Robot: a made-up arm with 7 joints. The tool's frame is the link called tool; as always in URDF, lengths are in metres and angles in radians. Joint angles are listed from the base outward. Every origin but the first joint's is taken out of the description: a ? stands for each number. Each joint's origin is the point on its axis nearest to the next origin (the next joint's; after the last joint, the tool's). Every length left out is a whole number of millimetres.
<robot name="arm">
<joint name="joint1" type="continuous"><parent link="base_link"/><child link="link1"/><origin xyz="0.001 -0.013 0.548" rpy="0 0 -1.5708"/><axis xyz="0 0 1"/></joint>
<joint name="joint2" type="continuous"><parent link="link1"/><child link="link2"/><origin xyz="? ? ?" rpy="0 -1.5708 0"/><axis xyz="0 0 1"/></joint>
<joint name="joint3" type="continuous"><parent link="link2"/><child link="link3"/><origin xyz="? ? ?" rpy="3.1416 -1.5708 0"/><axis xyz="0 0 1"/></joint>
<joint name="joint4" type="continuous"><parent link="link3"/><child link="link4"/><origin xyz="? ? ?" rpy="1.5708 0 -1.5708"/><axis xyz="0 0 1"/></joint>
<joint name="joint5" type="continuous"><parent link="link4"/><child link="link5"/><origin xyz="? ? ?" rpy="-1.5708 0 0"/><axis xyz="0 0 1"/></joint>
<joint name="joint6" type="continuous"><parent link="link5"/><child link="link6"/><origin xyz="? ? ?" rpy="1.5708 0 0"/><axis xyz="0 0 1"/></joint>
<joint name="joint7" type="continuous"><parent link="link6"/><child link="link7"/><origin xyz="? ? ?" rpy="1.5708 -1.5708 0"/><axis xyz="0 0 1"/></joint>
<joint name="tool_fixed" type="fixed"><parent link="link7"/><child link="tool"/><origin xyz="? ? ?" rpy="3.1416 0 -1.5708"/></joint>
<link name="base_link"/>
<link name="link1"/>
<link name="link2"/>
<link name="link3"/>
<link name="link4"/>
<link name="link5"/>
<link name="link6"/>
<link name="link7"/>
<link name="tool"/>
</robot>
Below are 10 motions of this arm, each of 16 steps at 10 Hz.
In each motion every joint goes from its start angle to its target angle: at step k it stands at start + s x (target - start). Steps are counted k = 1, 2, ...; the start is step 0. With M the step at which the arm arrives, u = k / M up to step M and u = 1 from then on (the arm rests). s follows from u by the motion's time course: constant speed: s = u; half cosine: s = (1 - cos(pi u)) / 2; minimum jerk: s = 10 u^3 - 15 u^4 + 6 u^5.
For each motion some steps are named. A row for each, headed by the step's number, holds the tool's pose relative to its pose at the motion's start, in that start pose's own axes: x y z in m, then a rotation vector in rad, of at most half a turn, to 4 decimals.
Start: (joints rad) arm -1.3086 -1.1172 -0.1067 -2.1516 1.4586 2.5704 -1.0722
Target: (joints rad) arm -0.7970 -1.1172 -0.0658 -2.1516 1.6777 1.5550 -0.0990
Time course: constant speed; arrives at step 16
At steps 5, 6, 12, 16:
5: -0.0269 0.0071 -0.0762 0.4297 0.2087 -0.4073
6: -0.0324 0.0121 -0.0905 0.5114 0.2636 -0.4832
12: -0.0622 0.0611 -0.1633 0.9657 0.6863 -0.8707
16: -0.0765 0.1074 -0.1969 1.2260 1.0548 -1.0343

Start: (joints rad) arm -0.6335 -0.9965 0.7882 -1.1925 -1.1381 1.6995 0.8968
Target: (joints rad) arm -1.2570 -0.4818 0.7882 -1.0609 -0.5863 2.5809 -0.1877
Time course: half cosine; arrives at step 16
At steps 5, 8, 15, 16:
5: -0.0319 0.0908 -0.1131 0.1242 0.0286 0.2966
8: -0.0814 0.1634 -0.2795 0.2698 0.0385 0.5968
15: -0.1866 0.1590 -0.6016 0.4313 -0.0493 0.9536
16: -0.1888 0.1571 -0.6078 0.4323 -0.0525 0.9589

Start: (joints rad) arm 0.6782 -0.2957 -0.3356 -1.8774 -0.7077 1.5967 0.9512
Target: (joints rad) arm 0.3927 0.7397 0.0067 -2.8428 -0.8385 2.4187 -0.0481
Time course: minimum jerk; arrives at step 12
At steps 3, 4, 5, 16:
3: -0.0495 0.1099 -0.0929 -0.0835 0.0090 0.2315
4: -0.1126 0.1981 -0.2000 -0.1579 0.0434 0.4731
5: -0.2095 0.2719 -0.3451 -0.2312 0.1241 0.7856
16: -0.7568 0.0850 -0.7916 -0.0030 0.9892 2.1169

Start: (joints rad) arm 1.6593 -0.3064 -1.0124 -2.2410 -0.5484 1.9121 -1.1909
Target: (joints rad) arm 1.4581 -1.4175 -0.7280 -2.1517 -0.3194 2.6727 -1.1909
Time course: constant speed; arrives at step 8
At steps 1, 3, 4, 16:
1: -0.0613 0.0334 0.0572 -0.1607 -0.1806 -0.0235
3: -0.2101 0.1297 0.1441 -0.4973 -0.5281 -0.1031
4: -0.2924 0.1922 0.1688 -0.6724 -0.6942 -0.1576
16: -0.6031 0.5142 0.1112 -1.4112 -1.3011 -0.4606

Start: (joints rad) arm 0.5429 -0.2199 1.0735 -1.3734 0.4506 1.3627 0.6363
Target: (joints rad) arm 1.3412 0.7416 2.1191 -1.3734 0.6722 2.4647 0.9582
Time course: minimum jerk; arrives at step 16
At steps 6, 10, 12, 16:
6: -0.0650 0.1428 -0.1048 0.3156 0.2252 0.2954
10: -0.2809 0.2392 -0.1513 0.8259 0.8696 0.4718
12: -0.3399 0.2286 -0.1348 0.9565 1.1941 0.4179
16: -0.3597 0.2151 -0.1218 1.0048 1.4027 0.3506

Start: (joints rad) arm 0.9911 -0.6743 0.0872 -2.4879 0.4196 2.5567 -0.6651
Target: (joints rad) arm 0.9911 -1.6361 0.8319 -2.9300 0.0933 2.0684 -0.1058
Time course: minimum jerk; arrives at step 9
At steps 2, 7, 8, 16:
2: 0.0026 0.0481 0.0188 -0.0006 0.0154 0.0425
7: -0.1722 0.4506 0.0560 -0.6366 0.2405 0.2437
8: -0.1905 0.4624 0.0454 -0.7225 0.2470 0.2236
16: -0.1937 0.4642 0.0434 -0.7381 0.2478 0.2194

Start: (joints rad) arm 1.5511 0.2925 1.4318 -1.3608 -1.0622 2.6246 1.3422
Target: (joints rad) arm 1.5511 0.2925 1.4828 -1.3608 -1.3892 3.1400 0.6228
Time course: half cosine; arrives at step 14
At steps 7, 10, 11, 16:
7: -0.0145 -0.0075 0.0236 0.2392 -0.1590 0.5081
10: -0.0205 -0.0123 0.0357 0.3715 -0.2889 0.8248
11: -0.0217 -0.0134 0.0386 0.4032 -0.3258 0.9046
16: -0.0232 -0.0148 0.0424 0.4456 -0.3793 1.0137

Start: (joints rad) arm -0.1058 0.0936 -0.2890 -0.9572 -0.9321 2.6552 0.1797
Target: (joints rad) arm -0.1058 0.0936 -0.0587 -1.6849 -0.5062 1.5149 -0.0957
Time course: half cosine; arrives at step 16
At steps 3, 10, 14, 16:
3: -0.0098 0.0322 -0.0225 0.0528 0.1313 0.0129
10: -0.1464 0.3083 -0.1207 0.4991 1.0651 0.3119
14: -0.2449 0.4407 -0.1089 0.7120 1.4651 0.5453
16: -0.2603 0.4586 -0.1038 0.7414 1.5205 0.5823

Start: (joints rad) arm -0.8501 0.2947 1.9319 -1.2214 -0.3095 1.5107 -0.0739
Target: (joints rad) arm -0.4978 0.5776 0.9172 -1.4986 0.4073 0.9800 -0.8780
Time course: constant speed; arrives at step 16
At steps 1, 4, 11, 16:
1: 0.0027 -0.0463 -0.0307 0.0573 0.0580 0.0147
4: -0.0014 -0.1798 -0.1365 0.2572 0.2095 0.0616
11: -0.0877 -0.4321 -0.4439 0.8455 0.3911 0.1594
16: -0.2138 -0.5389 -0.6785 1.3055 0.3347 0.1811

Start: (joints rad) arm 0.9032 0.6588 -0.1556 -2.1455 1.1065 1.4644 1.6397
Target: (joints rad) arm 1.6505 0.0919 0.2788 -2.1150 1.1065 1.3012 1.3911
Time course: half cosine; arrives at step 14
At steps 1, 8, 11, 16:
1: -0.0096 -0.0044 -0.0087 -0.0050 -0.0123 0.0130
8: -0.2496 -0.3097 -0.5232 -0.3415 -0.6137 0.5880
11: -0.1945 -0.4956 -0.7659 -0.5607 -0.8961 0.8201
16: -0.1448 -0.5706 -0.8479 -0.6561 -1.0053 0.9033

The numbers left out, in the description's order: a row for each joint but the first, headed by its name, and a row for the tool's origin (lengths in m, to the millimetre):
joint2: 0.029 0.018 0
joint3: 0.49 -0.005 0
joint4: -0.006 -0.109 0
joint5: -0.118 0.644 0
joint6: -0.009 -0.003 0
joint7: 0.096 0.053 0
tool: 0.019 0.024 0

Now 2 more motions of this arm.
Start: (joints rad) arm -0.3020 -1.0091 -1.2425 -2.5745 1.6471 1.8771 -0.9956
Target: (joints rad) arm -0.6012 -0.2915 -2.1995 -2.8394 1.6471 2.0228 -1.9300
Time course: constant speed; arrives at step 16
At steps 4, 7, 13, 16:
4: -0.0441 -0.0233 0.1811 -0.2507 -0.2736 0.1637
7: -0.1107 -0.0077 0.3050 -0.4617 -0.4597 0.2919
13: -0.3116 0.0766 0.4724 -0.9354 -0.7801 0.5348
16: -0.4308 0.1263 0.5032 -1.1945 -0.9138 0.6377

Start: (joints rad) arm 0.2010 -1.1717 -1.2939 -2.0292 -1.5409 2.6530 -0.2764
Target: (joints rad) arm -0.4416 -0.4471 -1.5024 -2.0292 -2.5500 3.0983 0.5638
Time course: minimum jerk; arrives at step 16
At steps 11, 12, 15, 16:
11: -0.2127 0.0042 0.1366 -0.3502 0.4725 0.3984
12: -0.2381 0.0036 0.1569 -0.3348 0.5262 0.4293
15: -0.2711 0.0030 0.1871 -0.3032 0.6029 0.4634
16: -0.2718 0.0030 0.1878 -0.3024 0.6047 0.4641

